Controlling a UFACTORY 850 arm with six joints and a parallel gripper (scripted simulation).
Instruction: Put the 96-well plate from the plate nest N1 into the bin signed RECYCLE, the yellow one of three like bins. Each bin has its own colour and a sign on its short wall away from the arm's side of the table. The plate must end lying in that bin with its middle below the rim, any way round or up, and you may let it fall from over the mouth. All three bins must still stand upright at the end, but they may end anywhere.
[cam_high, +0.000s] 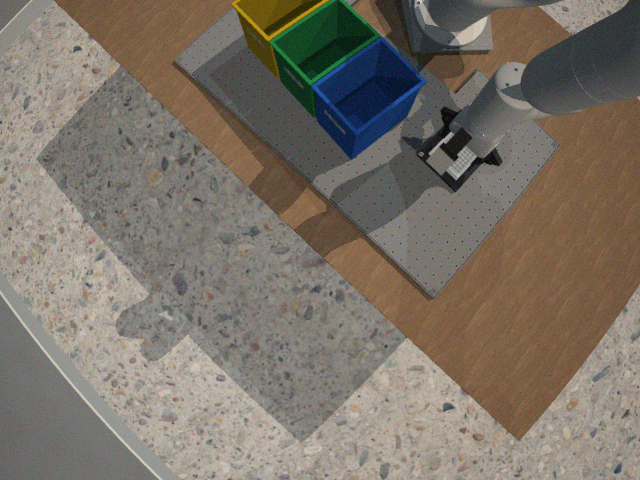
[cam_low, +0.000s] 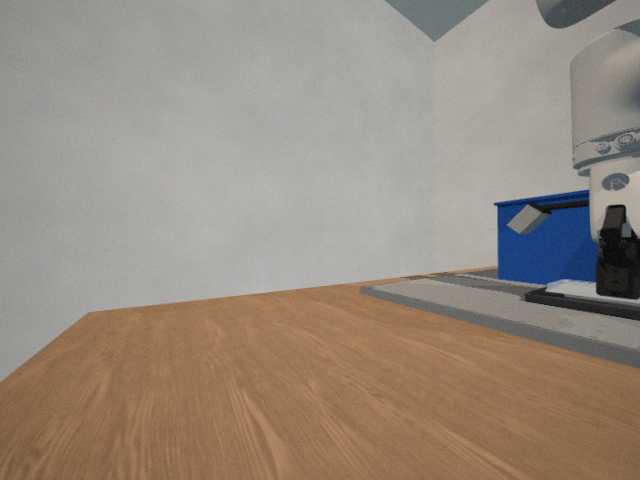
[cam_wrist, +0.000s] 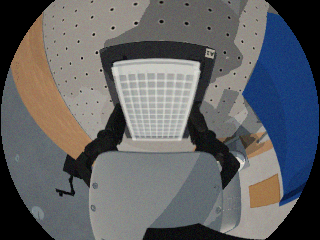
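The black plate nest is 20 mm below my hand. Round my hand: green bin 330 mm to the right, 130 mm ahead, 60 mm above; blue bin 190 mm to the right, 130 mm ahead, 60 mm above; white 96-well plate 10 mm below.
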